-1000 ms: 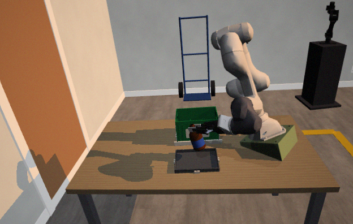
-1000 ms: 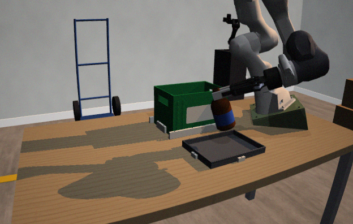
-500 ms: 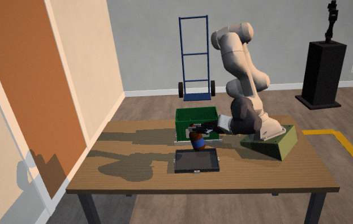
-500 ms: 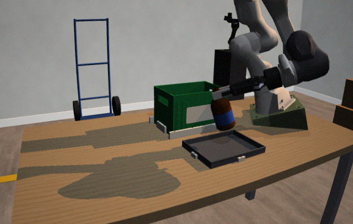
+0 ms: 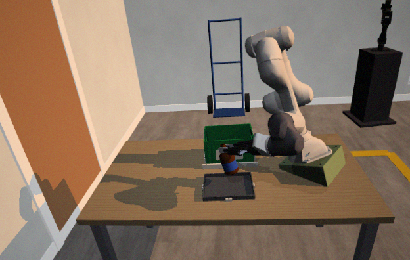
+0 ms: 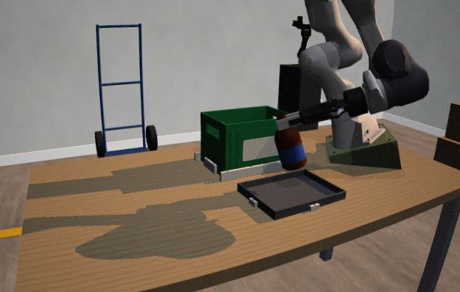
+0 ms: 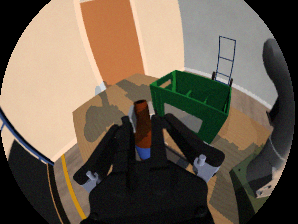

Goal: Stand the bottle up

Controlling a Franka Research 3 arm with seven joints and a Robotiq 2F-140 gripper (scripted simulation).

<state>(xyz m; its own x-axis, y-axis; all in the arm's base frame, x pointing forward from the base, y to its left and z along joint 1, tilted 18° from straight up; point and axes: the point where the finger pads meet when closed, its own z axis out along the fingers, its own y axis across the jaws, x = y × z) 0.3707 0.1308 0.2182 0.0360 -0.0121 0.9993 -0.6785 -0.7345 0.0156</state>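
Now: the bottle 6 cm below my hand. Also, from my hand: green crate 23 cm to the right, 13 cm below, 4 cm behind; tray 20 cm below, 4 cm to the left, 1 cm ahead.
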